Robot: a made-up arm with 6 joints.
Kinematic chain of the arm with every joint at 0, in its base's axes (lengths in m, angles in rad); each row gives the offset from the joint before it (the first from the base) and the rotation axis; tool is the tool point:
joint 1: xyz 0 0 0.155 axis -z
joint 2: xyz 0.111 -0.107 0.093 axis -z
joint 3: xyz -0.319 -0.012 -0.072 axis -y
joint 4: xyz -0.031 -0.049 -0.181 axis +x
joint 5: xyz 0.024 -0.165 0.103 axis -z
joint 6: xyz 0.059 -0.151 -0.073 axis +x
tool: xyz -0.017 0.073 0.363
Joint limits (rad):
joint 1: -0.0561..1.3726
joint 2: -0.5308..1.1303
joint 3: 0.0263..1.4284
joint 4: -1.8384..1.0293
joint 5: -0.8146..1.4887
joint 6: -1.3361..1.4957
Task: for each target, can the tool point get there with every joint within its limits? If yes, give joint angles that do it. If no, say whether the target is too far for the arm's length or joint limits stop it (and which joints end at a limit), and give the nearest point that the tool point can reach.
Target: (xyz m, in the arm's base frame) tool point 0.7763 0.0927 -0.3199
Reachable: no: joint limits stop it (at a limit: joint 1, joint 2, joint 4, joint 5) | nearest point 0.5680 0.1001 -0.1596 | short by 0.263 m
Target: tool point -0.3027 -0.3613 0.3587
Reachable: yes | joints 0.5042 -0.3951 0.1784 -0.0118 1.0969 -0.2772
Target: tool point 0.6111 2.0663 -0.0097
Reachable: no: too far | nearest point 0.1919 0.7403 -0.0029 | short by 1.391 m
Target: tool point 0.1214 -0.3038 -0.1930
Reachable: no: joint limits stop it (at a limit: joint 1, joint 3, joint 4, joint 5, joint 6) | nearest point 0.1217 -0.3184 -0.1387 | short by 0.056 m
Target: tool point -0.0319 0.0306 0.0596
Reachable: yes | joints 0.1453 0.2171 0.5511 -1.3935 0.1513 -1.0214
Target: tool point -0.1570 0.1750 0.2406
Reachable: yes | joints 0.5365 0.4781 0.7753 -0.3488 -0.2512 -0.6493
